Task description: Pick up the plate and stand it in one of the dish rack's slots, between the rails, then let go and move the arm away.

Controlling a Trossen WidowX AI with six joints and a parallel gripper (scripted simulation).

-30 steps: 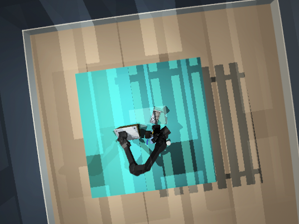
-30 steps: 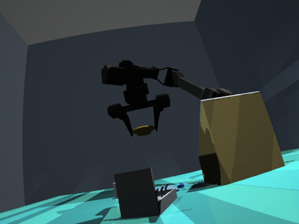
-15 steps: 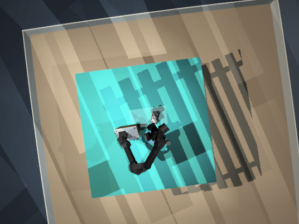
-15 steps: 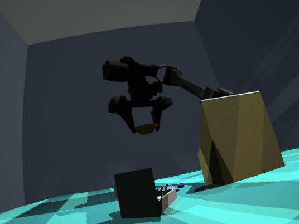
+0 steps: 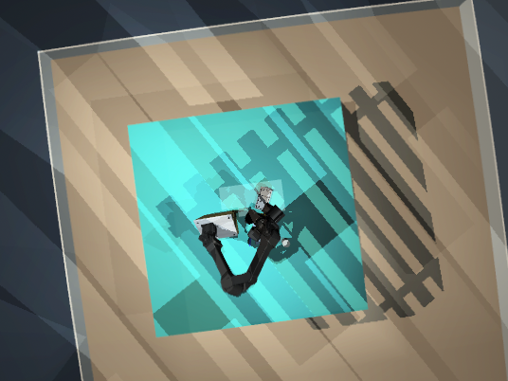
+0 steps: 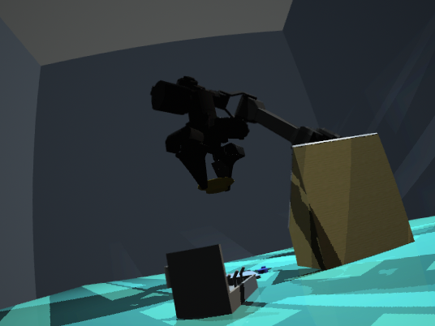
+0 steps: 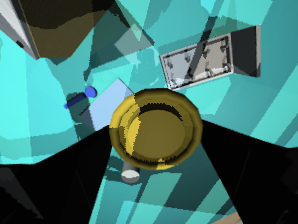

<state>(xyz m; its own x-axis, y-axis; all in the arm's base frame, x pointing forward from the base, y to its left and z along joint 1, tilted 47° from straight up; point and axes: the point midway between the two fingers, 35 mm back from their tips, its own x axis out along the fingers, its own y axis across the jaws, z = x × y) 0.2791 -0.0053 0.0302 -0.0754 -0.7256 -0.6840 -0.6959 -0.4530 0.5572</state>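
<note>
The dish rack lies 4 cm ahead of my gripper tip, 9 cm to the left of it and 16 cm below it. The rest, counted from my gripper tip: blue utensil: 9 cm behind, 11 cm to the right, 17 cm below; yellow plate: 1 cm above.
</note>
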